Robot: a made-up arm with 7 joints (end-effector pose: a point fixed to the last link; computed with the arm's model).
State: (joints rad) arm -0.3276 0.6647 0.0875 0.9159 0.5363 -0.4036 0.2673
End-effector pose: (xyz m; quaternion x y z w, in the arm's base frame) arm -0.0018 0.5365 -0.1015 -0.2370 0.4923 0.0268 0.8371
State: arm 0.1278 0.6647 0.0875 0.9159 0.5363 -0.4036 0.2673
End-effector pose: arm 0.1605 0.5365 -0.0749 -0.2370 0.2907 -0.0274 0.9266
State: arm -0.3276 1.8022 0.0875 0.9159 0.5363 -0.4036 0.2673
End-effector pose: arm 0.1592 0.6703 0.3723 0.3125 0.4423 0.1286 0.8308
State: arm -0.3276 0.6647 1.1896 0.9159 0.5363 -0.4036 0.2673
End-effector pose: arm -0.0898 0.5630 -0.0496 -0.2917 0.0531 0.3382 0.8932
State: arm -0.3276 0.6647 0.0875 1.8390 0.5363 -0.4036 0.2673
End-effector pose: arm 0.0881 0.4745 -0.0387 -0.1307 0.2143 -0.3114 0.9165
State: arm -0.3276 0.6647 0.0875 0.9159 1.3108 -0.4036 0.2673
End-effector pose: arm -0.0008 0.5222 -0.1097 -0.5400 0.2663 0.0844 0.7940
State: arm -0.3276 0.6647 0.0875 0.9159 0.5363 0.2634 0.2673
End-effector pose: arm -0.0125 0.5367 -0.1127 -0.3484 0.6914 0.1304 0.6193
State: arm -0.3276 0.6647 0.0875 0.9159 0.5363 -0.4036 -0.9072
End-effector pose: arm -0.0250 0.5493 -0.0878 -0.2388 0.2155 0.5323 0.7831
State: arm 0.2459 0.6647 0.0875 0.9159 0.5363 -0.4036 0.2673
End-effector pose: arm 0.1992 0.5365 -0.0562 -0.2349 0.2355 -0.0414 0.9422
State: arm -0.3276 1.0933 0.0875 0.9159 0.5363 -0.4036 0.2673
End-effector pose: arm 0.0519 0.6546 0.0566 -0.0294 0.4919 0.0680 0.8675
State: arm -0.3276 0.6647 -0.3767 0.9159 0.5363 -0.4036 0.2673
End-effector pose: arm 0.0096 0.5038 -0.1324 -0.1912 0.6401 -0.1125 0.7356
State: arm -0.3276 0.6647 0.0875 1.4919 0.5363 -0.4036 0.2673
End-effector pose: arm 0.0643 0.5028 -0.0706 -0.1753 0.3276 -0.1882 0.9091
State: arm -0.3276 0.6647 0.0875 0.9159 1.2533 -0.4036 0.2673
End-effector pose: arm -0.0012 0.5234 -0.1094 -0.5198 0.2849 0.0804 0.8014
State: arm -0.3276 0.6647 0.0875 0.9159 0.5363 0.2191 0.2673
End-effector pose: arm -0.0116 0.5368 -0.1122 -0.3420 0.6804 0.1239 0.6362
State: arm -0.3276 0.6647 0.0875 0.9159 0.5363 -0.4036 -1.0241
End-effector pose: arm -0.0278 0.5487 -0.0865 -0.2344 0.1821 0.5752 0.7622
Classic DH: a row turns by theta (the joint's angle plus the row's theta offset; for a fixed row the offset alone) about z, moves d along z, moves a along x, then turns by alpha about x. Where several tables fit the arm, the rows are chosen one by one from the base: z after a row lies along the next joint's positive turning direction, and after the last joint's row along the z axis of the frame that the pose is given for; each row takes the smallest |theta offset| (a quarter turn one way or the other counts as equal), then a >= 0, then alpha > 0; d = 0 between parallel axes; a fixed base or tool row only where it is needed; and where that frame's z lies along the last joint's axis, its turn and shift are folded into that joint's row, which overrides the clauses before.
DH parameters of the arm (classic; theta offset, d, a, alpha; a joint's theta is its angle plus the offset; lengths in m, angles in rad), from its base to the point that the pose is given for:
base (fixed): 0 0.262 0.022 1.5708
joint 1: 1.5708 -0.212 0.003 1.5708
joint 2: 1.5708 0.017 0.028 1.5708
joint 3: 1.5708 -0.36 0.007 1.5708
joint 4: 0 -0.054 -0.027 -1.5708
joint 5: 0 -0.111 -0.026 -1.5708
joint 6: -1.5708 0.011 0.003 1.5708
joint 7: 0.9564 0.0222 -0.0062 -2.2734
tool (fixed): -2.4472 0.0343 0 0

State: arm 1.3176 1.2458 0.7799 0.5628 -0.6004 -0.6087 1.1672
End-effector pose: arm 0.1369 0.6874 0.2341 0.1398 0.1884 0.1698 0.9572
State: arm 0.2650 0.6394 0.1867 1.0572 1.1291 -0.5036 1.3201
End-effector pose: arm 0.2172 0.4935 -0.0365 -0.1228 0.0515 -0.5013 0.8550
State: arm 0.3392 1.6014 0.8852 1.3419 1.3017 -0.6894 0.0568
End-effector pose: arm 0.0379 0.6457 0.3866 0.0116 -0.5527 -0.1467 0.8203
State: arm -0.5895 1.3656 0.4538 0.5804 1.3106 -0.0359 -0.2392
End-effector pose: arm -0.0014 0.7061 0.1787 -0.3431 0.2118 0.5116 0.7588
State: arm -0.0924 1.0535 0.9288 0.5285 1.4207 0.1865 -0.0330
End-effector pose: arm 0.0118 0.6528 0.0266 -0.7135 -0.0742 0.2487 0.6508
